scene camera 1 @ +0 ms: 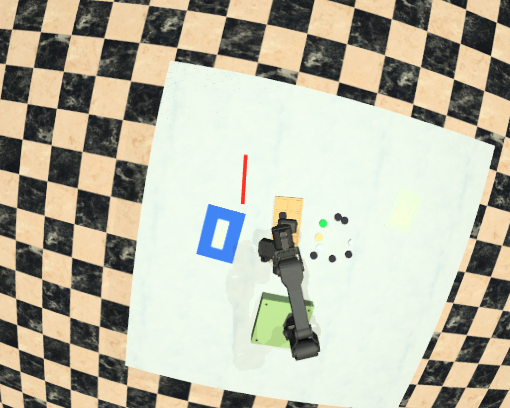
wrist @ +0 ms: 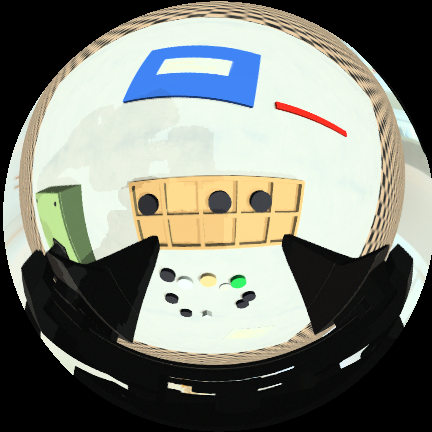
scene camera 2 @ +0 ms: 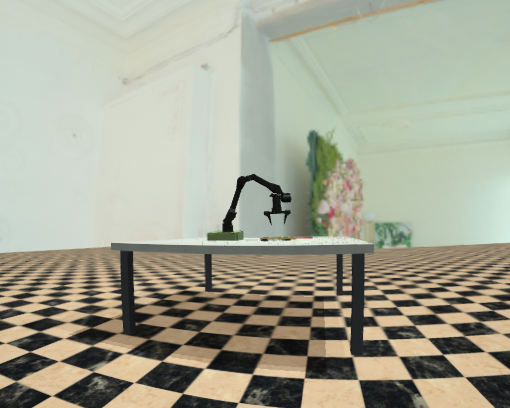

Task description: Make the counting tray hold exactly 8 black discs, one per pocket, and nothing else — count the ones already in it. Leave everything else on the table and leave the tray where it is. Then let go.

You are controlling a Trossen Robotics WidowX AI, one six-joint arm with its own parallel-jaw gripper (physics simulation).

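Observation:
The tan counting tray [scene camera 1: 295,204] [wrist: 182,197] has two rows of five pockets. In the wrist view, black discs [wrist: 148,204] [wrist: 220,201] [wrist: 260,201] sit in the first, third and fourth pockets of the far row. Near-row pockets look empty, though a fingertip covers part of the left end. Several loose black discs [scene camera 1: 313,255] [wrist: 167,274] [scene camera 1: 332,258] [wrist: 171,298] [scene camera 1: 348,254] [wrist: 186,312] [scene camera 1: 338,216] [wrist: 248,296] [scene camera 1: 344,220] [wrist: 242,303] lie beside the tray. My gripper [scene camera 2: 278,223] [wrist: 221,241] is open and empty, above the tray.
A green disc [scene camera 1: 323,223] [wrist: 238,281], a tan disc [scene camera 1: 319,237] [wrist: 208,279] and white pieces [wrist: 185,283] [wrist: 206,313] lie among the loose discs. A blue frame [scene camera 1: 207,235] [wrist: 142,77], a red stick [scene camera 1: 244,179] [wrist: 311,117] and a pale yellow sheet [scene camera 1: 404,210] are on the table.

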